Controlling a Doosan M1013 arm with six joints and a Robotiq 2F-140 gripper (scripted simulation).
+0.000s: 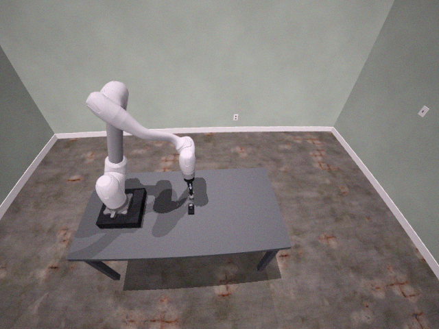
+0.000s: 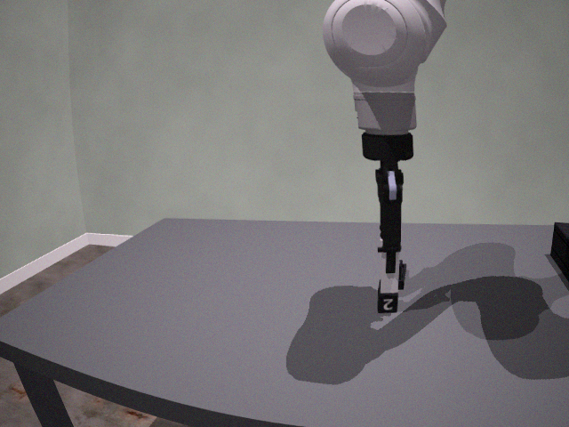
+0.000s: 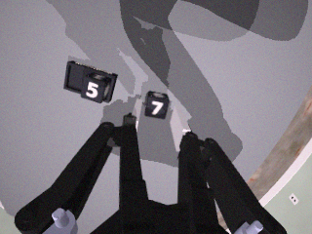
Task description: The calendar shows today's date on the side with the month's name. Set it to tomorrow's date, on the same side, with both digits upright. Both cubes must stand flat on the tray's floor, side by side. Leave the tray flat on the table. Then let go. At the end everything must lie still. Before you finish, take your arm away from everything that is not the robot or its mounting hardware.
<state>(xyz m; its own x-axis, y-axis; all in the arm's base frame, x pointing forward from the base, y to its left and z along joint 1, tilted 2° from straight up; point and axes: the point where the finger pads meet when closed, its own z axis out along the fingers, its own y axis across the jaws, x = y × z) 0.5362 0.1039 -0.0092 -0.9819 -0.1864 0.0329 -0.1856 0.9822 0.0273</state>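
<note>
The black number cube is 6 cm below my hand. Round my hand: tray (11 cm to the right, 7 cm below).
</note>
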